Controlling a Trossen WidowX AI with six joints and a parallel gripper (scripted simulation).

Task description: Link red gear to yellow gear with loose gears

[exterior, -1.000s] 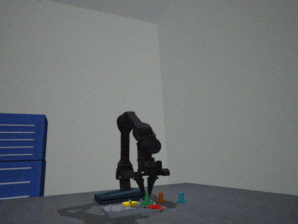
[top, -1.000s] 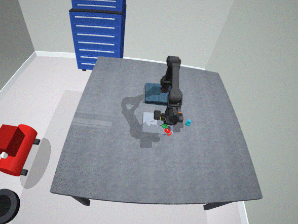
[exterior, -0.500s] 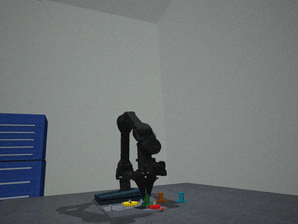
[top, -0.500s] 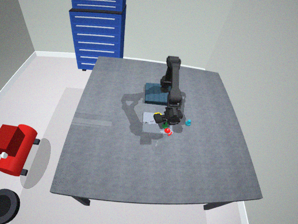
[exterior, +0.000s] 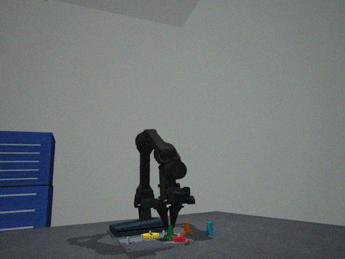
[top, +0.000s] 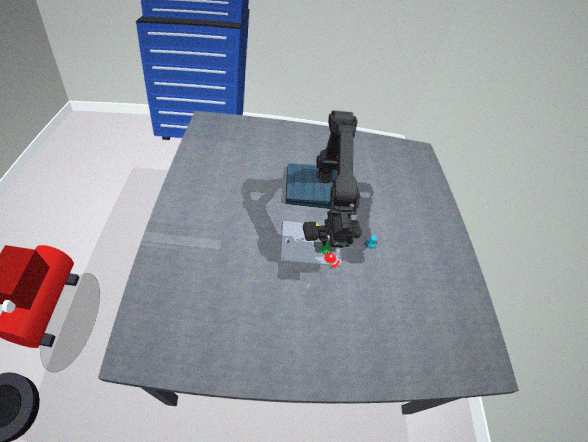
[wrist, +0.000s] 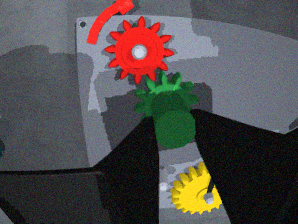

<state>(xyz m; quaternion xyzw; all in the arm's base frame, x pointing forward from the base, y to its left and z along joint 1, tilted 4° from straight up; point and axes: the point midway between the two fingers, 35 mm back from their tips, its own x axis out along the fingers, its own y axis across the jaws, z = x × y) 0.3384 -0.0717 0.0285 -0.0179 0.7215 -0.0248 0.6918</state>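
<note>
Now: the green gear 10 mm below my gripper tip. Round my gripper tip: red arrow 60 mm ahead, 30 mm to the left, 30 mm below; red gear 40 mm ahead, 30 mm below, 10 mm to the left; yellow gear 90 mm behind, 30 mm to the right, 30 mm below.
</note>
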